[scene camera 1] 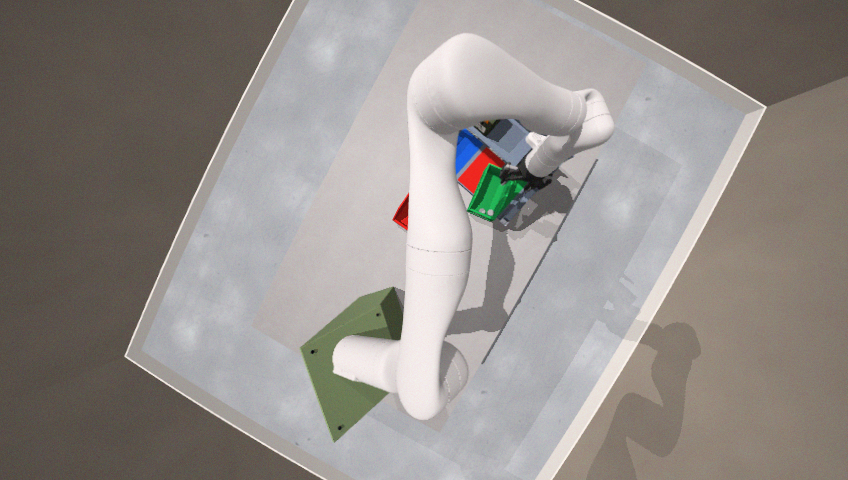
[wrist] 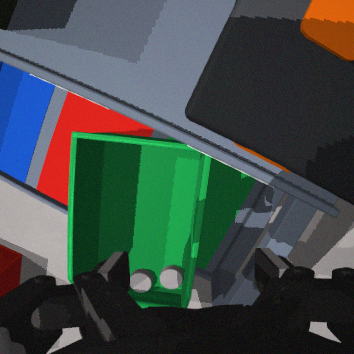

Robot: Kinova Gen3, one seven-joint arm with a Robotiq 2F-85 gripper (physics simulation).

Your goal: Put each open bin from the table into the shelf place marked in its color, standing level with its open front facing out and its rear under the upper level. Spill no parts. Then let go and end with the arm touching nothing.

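Seen in the pictures: gripper, between the fingertips: [scene camera 1: 513, 186] [wrist: 191, 267]; arm's base, origin of its link: [scene camera 1: 350, 354].
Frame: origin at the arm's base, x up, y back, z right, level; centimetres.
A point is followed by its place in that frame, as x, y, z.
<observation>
An open green bin [scene camera 1: 495, 191] @[-33.0, -54.3, 33.6] [wrist: 155, 200] @[-32.9, -54.1, 32.3] holds two pale round parts [wrist: 171, 276] @[-31.4, -46.3, 33.3]. It stands askew at the shelf's front, over part of the red place [scene camera 1: 477, 172] @[-33.7, -60.1, 25.5] [wrist: 95, 130] @[-33.7, -61.5, 26.8] and the green place [wrist: 225, 210] @[-33.7, -52.4, 39.2]; its far edge reaches the upper level's edge [wrist: 125, 107] @[-23.2, -63.1, 32.9]. Whether it is level I cannot tell. The blue place [scene camera 1: 468, 148] @[-33.7, -68.4, 20.3] [wrist: 32, 122] @[-33.7, -63.1, 19.7] lies further left. A red bin [scene camera 1: 402, 214] @[-34.1, -38.7, 0.7] [wrist: 9, 272] @[-31.7, -46.1, 13.4] is mostly hidden by the arm. My gripper [scene camera 1: 523, 178] @[-20.4, -54.2, 36.2] [wrist: 191, 267] @[-20.4, -54.2, 36.2] is open and empty; in the wrist view its left finger overlaps the green bin's near end.
A dark box [wrist: 260, 80] @[-12.2, -63.1, 38.3] and an orange object [wrist: 332, 30] @[-12.0, -64.0, 39.7] are on the upper level. A grey side part of the shelf [wrist: 280, 232] @[-25.9, -53.4, 42.7] stands right of the green bin. The arm's olive base [scene camera 1: 351, 410] @[3.2, 11.7, 3.6] is at the lower left, and a thin dark strip [scene camera 1: 539, 261] runs right of the shelf.
</observation>
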